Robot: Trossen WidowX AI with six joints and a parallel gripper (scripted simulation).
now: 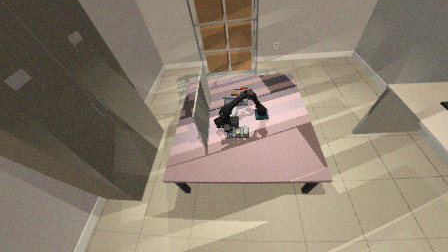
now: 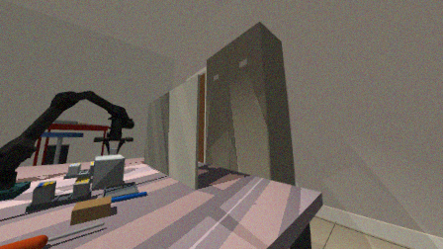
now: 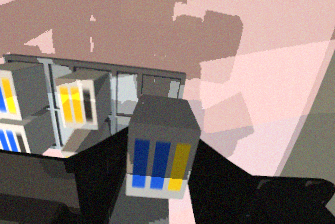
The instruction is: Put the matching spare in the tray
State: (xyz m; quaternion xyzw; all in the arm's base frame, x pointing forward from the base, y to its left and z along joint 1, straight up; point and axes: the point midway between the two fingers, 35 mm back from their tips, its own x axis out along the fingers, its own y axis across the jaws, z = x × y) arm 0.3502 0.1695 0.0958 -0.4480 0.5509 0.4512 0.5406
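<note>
The grey tray lies 410 mm to the right of my gripper tip, 80 mm below it and 60 mm behind it. The rest, counted from my gripper tip: grey spare block (20 mm above); grey upright panel (250 mm to the right, 180 mm ahead, 140 mm above); brown block (530 mm to the right, 150 mm behind, 70 mm below).
</note>
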